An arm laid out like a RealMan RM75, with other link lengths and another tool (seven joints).
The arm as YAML. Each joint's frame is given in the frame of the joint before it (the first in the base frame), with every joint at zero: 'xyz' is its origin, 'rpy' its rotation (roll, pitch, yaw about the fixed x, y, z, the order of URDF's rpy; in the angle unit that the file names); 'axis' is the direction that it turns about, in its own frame. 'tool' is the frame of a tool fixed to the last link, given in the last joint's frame.
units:
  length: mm
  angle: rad
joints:
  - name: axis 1
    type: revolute
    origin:
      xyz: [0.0, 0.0, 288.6]
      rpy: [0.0, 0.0, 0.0]
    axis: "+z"
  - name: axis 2
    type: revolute
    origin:
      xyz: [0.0, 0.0, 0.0]
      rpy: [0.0, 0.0, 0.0]
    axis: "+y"
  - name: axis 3
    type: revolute
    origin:
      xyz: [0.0, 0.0, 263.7]
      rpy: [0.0, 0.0, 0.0]
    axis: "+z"
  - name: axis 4
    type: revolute
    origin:
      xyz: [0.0, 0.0, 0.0]
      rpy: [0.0, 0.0, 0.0]
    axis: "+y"
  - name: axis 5
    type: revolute
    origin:
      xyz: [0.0, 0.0, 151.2]
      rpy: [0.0, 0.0, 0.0]
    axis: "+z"
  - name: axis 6
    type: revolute
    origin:
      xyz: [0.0, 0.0, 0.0]
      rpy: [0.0, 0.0, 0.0]
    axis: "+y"
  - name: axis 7
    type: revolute
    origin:
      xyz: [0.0, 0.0, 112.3]
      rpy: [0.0, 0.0, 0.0]
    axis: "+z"
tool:
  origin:
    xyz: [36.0, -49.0, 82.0]
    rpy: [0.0, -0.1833, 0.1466]
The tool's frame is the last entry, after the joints.
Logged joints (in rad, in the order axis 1, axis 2, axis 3, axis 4, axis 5, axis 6, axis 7), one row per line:
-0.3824 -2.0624 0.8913 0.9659 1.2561 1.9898 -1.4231
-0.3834 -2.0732 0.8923 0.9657 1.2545 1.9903 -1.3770
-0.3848 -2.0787 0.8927 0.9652 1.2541 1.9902 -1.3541
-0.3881 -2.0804 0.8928 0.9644 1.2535 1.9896 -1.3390
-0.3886 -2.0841 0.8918 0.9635 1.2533 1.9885 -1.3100
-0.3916 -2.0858 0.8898 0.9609 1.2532 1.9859 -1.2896
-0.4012 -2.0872 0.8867 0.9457 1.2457 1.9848 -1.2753
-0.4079 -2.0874 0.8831 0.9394 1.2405 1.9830 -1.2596
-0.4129 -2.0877 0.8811 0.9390 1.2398 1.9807 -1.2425
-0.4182 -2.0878 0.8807 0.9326 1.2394 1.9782 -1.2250
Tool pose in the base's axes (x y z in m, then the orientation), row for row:
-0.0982 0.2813 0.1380 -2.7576 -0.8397 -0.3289
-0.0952 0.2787 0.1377 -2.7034 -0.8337 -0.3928
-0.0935 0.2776 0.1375 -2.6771 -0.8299 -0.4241
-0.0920 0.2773 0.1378 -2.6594 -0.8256 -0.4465
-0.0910 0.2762 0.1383 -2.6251 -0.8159 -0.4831
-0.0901 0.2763 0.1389 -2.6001 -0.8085 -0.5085
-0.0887 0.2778 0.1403 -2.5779 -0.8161 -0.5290
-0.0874 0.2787 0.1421 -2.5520 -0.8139 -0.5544
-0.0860 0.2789 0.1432 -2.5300 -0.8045 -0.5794
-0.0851 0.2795 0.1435 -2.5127 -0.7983 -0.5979
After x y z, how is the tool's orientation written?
As angles about the fixed x, y, z axes (roll, pitch, yaw), in radians.
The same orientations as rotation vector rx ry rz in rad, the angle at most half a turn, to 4 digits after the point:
-2.6418 0.2062 -1.2466
-2.6114 0.2571 -1.2475
-2.5962 0.2821 -1.2479
-2.5863 0.3013 -1.2466
-2.5656 0.3299 -1.2409
-2.5498 0.3491 -1.2366
-2.5324 0.3568 -1.2510
-2.5144 0.3725 -1.2542
-2.5004 0.3937 -1.2491
-2.4887 0.4083 -1.2464

